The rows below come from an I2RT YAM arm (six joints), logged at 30 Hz.
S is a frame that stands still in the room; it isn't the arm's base.
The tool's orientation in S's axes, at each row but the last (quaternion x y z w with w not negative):
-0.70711 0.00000 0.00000 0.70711
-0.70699 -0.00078 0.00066 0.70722
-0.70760 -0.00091 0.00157 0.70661
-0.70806 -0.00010 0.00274 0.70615
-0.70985 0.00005 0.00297 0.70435
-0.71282 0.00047 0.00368 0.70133
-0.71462 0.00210 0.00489 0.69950
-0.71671 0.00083 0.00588 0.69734
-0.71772 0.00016 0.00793 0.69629
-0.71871 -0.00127 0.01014 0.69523
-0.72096 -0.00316 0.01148 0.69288
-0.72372 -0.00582 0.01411 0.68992
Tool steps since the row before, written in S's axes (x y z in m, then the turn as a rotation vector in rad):
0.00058 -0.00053 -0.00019 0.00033 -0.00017 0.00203
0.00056 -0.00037 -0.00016 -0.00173 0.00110 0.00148
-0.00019 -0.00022 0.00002 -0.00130 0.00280 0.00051
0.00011 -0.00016 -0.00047 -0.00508 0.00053 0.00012
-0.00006 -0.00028 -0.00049 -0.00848 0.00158 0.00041
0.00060 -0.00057 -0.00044 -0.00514 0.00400 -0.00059
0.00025 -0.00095 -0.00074 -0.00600 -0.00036 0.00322
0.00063 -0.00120 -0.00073 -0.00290 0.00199 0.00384
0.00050 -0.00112 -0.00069 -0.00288 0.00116 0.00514
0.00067 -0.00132 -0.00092 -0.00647 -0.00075 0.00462
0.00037 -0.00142 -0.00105 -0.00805 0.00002 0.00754
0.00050 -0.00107 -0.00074 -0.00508 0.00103 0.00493
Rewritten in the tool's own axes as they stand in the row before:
0.00058 0.00019 -0.00053 0.00033 -0.00203 -0.00017
0.00056 0.00016 -0.00037 -0.00173 -0.00148 0.00110
-0.00019 -0.00002 -0.00022 -0.00129 -0.00051 0.00280
0.00011 0.00047 -0.00016 -0.00508 -0.00010 0.00055
-0.00006 0.00049 -0.00028 -0.00848 -0.00039 0.00161
0.00060 0.00045 -0.00057 -0.00512 0.00055 0.00403
0.00025 0.00076 -0.00093 -0.00603 -0.00315 -0.00040
0.00063 0.00076 -0.00118 -0.00292 -0.00387 0.00191
0.00050 0.00072 -0.00110 -0.00293 -0.00514 0.00104
0.00066 0.00096 -0.00130 -0.00654 -0.00451 -0.00080
0.00035 0.00110 -0.00138 -0.00814 -0.00744 -0.00011
0.00048 0.00078 -0.00105 -0.00511 -0.00492 0.00094

